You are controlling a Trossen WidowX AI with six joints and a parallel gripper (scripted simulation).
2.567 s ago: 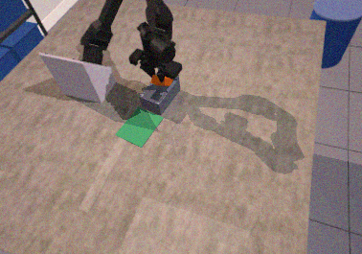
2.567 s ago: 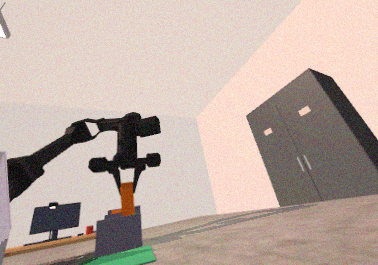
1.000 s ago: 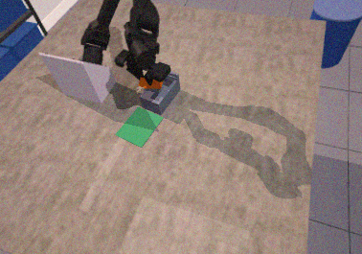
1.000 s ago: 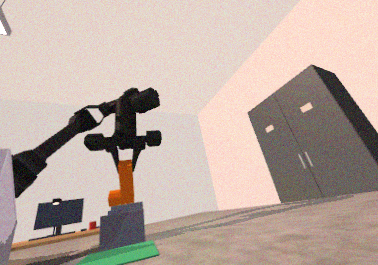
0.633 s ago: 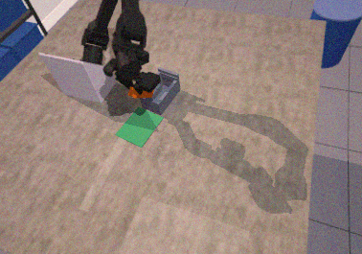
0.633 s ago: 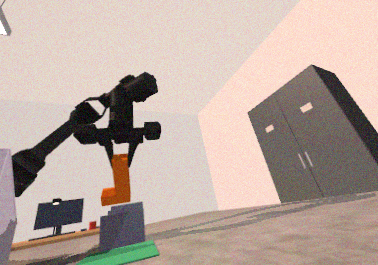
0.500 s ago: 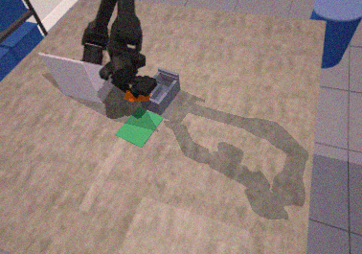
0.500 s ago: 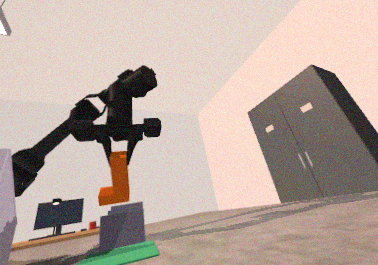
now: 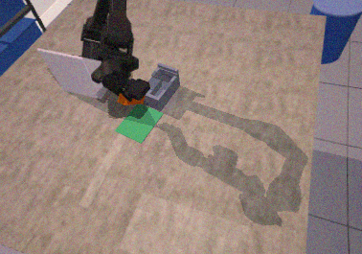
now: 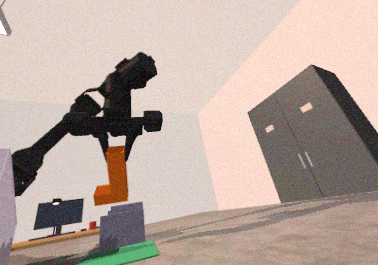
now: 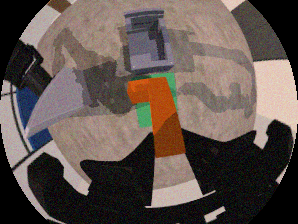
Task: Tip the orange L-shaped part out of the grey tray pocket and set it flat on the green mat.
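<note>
Right now my gripper tip is 170 mm above the green mat and 20 mm to the right of it. From my gripper tip the other things lie so: orange L-shaped part (30 mm to the left, 30 mm below, 10 mm behind).
</note>
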